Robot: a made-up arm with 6 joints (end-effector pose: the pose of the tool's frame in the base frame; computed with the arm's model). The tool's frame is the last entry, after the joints.
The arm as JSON. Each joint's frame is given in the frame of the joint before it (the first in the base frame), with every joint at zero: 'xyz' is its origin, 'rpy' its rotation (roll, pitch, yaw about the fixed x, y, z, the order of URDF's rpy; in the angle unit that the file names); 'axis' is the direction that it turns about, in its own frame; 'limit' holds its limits. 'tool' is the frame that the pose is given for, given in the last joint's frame.
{
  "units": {
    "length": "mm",
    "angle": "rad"
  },
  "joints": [
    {
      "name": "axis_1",
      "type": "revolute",
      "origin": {
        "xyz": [
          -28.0,
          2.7,
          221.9
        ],
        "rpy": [
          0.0,
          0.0,
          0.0
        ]
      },
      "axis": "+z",
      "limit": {
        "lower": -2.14,
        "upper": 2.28
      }
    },
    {
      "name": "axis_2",
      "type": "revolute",
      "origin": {
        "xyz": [
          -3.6,
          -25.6,
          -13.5
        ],
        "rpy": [
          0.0,
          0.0,
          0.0
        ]
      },
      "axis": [
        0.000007,
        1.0,
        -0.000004
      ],
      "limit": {
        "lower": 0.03,
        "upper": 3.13
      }
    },
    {
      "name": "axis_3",
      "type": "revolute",
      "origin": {
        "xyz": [
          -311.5,
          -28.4,
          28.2
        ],
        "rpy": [
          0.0,
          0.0,
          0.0
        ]
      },
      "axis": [
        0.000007,
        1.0,
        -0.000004
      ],
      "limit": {
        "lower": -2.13,
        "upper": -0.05
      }
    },
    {
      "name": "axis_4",
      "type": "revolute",
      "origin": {
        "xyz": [
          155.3,
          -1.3,
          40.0
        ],
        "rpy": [
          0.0,
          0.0,
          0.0
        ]
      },
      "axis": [
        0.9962,
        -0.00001,
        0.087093
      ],
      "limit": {
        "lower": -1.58,
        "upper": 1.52
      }
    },
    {
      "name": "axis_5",
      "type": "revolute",
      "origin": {
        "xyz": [
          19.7,
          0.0,
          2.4
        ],
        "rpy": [
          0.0,
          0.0,
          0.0
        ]
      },
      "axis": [
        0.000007,
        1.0,
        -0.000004
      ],
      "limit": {
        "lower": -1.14,
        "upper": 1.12
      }
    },
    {
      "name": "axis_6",
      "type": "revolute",
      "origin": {
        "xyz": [
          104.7,
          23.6,
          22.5
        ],
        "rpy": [
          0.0,
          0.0,
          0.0
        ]
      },
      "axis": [
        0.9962,
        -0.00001,
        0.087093
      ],
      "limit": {
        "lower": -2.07,
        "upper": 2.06
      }
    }
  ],
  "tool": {
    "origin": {
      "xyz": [
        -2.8,
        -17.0,
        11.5
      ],
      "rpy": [
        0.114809,
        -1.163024,
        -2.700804
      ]
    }
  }
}
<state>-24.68 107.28 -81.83 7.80 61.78 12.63</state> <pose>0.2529 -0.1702 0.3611 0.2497 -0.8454 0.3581 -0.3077</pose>
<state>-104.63 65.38 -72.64 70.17 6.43 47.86</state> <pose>-0.1191 -0.1415 0.5915 0.0005 0.3650 0.3904 -0.8452</pose>
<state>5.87 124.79 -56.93 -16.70 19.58 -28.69</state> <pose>0.3188 -0.0048 0.2008 0.2442 -0.8864 -0.3841 -0.0839</pose>
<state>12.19 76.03 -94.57 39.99 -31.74 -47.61</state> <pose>0.1240 -0.0602 0.7126 0.0704 -0.2191 -0.1591 -0.9601</pose>
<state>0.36 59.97 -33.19 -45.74 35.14 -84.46</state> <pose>0.0908 -0.0526 0.3679 0.1289 0.6082 0.7740 -0.1199</pose>
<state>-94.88 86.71 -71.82 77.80 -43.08 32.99</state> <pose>-0.1843 -0.2408 0.5248 0.3347 -0.4410 -0.3349 0.7625</pose>
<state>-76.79 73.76 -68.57 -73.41 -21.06 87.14</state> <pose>0.0029 -0.2089 0.5402 0.1451 0.4719 -0.1594 0.8549</pose>
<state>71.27 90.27 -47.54 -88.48 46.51 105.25</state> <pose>0.1713 0.1724 0.3754 0.2962 -0.6964 -0.3159 -0.5723</pose>
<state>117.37 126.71 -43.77 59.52 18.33 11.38</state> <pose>-0.1226 0.2784 0.1687 0.3120 -0.8949 -0.3043 0.0959</pose>
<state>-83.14 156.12 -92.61 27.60 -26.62 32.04</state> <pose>-0.0482 -0.5035 0.1250 0.2315 0.1871 -0.6676 0.6824</pose>
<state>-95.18 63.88 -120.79 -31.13 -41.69 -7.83</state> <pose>-0.0211 0.0935 0.7573 0.7858 0.2001 0.4325 0.3943</pose>
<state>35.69 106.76 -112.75 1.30 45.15 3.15</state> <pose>0.3109 0.1870 0.5203 0.4424 -0.7034 -0.2848 -0.4779</pose>
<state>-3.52 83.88 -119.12 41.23 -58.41 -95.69</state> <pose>0.0323 -0.0978 0.7544 0.5116 0.1707 0.0518 0.8405</pose>
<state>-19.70 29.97 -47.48 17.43 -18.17 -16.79</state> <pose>-0.0920 -0.0417 0.5723 0.0360 0.2901 0.1389 0.9462</pose>
